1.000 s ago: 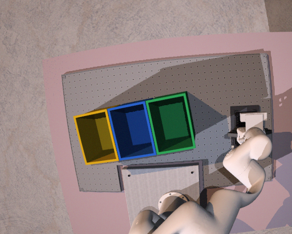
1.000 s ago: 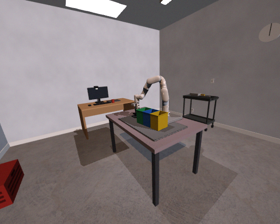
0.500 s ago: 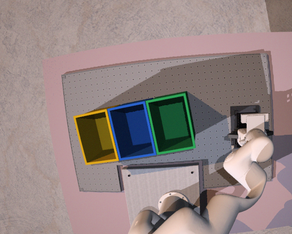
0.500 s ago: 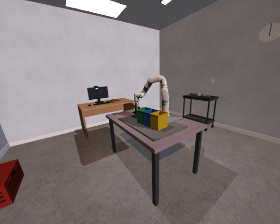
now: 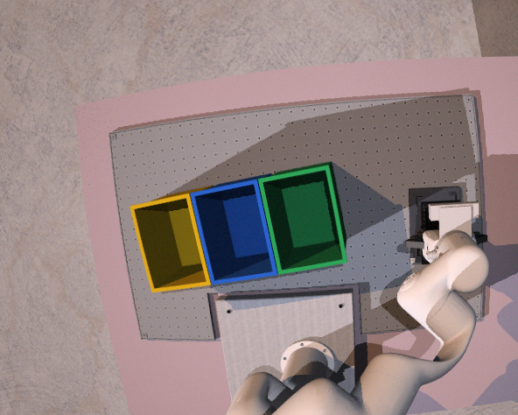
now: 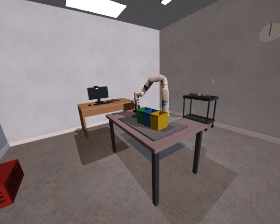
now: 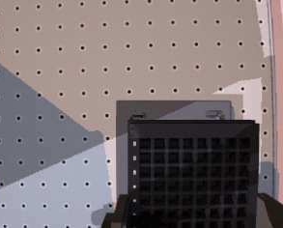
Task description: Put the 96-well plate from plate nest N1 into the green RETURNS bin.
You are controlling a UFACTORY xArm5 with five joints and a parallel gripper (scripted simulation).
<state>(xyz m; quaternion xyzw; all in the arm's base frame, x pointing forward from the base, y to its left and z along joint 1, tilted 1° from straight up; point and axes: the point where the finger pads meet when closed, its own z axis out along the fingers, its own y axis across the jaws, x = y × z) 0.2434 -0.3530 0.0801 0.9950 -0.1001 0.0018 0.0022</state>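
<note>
My hand is 10 cm above the plate nest. From my hand the other things lie so: blue bin 39 cm to the left, 12 cm ahead, 1 cm below; black 96-well plate 1 cm below; green bin 26 cm to the left, 11 cm ahead, 1 cm below.
</note>
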